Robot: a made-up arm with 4 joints.
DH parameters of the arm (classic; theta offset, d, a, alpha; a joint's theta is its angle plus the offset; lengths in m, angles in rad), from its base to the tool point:
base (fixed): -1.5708 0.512 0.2 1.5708
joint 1: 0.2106 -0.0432 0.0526 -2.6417
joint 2: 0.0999 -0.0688 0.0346 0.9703
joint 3: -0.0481 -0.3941 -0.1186 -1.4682
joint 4: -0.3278 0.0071 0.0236 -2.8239
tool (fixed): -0.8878 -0.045 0 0
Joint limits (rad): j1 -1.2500..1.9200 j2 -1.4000..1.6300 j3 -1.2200..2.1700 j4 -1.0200..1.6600
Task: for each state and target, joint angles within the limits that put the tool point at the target. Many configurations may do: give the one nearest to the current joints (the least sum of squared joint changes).
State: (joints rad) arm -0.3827 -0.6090 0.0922 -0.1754
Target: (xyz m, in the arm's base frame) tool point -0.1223 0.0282 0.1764
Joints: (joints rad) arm -1.1312 -0.6216 1.0622 -0.3235
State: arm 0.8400 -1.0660 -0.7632 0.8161
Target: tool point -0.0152 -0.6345 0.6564
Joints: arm 0.8838 -0.9184 -0.7233 0.7137
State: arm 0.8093 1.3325 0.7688 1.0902
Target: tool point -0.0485 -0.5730 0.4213
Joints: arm 1.6622 0.5420 -0.0281 0.5740
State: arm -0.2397 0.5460 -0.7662 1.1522
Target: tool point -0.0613 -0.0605 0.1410
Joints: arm 0.1431 0.7555 -0.2200 1.4313
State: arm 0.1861 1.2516 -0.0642 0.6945
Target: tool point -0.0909 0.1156 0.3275
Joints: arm -0.3375 1.0113 -0.3008 0.8733
